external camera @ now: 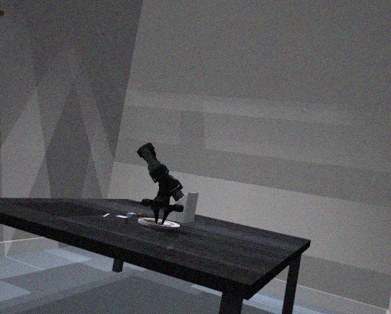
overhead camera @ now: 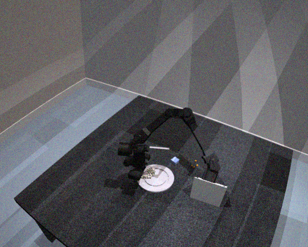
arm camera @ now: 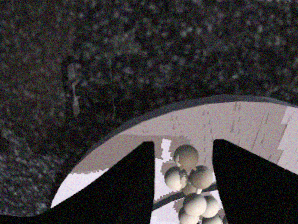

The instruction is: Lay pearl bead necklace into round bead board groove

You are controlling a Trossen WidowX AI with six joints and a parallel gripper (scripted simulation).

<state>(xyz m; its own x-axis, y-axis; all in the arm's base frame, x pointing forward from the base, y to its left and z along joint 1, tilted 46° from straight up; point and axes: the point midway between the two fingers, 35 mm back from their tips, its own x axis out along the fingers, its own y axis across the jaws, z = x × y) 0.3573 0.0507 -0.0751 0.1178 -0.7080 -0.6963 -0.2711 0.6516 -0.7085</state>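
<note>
The round white bead board lies 7 cm behind my gripper tip, 4 cm to the right of it and 1 cm below it. Round my gripper tip: small white block (9 cm ahead, 14 cm to the right); then small blue cube (9 cm behind, 22 cm to the right, 1 cm below); then thin white stick (4 cm ahead, 27 cm to the right, 1 cm below).
</note>
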